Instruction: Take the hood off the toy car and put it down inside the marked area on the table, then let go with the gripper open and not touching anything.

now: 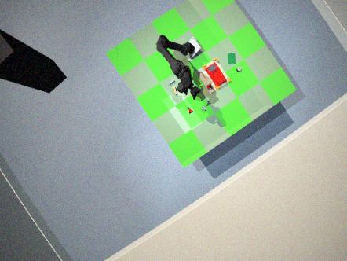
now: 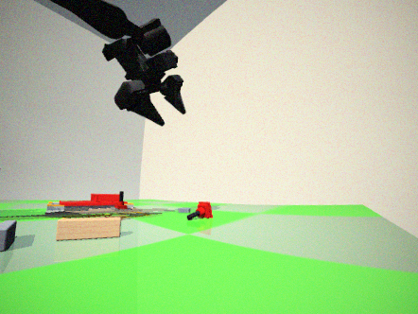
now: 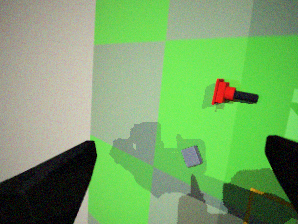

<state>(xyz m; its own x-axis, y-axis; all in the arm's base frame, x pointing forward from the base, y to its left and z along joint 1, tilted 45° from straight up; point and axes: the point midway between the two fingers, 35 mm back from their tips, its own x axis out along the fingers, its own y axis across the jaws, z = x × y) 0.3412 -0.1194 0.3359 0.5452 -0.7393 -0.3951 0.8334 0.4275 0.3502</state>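
Now: the hood 10 mm ahead of my gripper tip, 370 mm to the left of it and 190 mm below it. From my gripper tip the other things lie so: tan wooden block 160 mm behind, 10 mm to the right, 220 mm below.
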